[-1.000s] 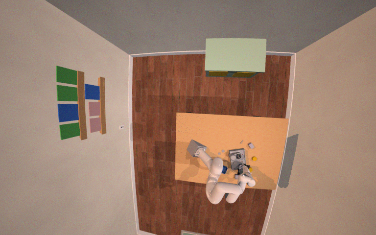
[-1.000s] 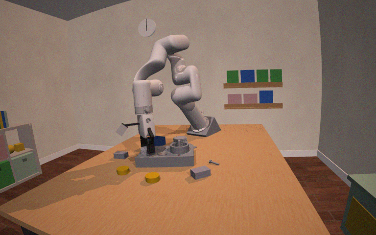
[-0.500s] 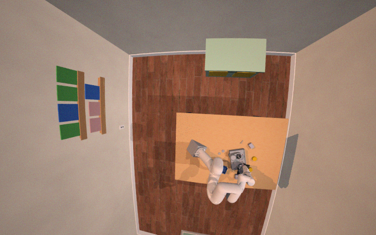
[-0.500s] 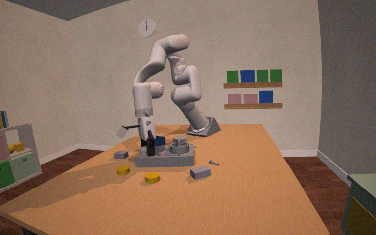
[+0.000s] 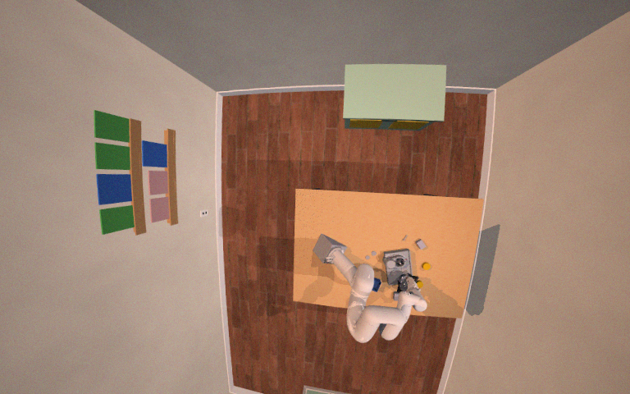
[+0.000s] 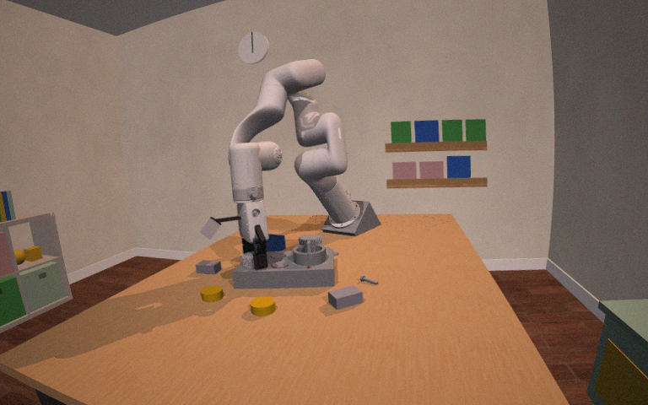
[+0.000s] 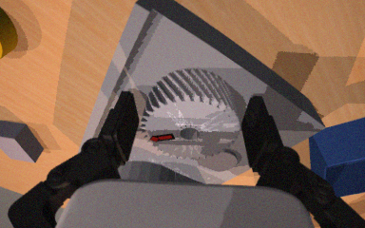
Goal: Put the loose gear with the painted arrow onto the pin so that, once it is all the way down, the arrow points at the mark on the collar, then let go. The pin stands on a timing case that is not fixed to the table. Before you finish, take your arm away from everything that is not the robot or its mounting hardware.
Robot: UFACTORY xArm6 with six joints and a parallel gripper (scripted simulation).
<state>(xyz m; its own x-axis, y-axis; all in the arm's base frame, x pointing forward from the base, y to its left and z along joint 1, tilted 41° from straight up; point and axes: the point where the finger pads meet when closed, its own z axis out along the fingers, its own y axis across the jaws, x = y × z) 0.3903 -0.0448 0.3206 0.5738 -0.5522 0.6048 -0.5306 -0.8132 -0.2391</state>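
Right now the grey gear is right at my hand. From my hand the other things lie so: blue bin: 210 mm behind, 80 mm to the right, 40 mm below; then small bolt: 30 mm behind, 270 mm to the left, 50 mm below; then flat grey disc: 220 mm behind, 140 mm to the left, 50 mm below.
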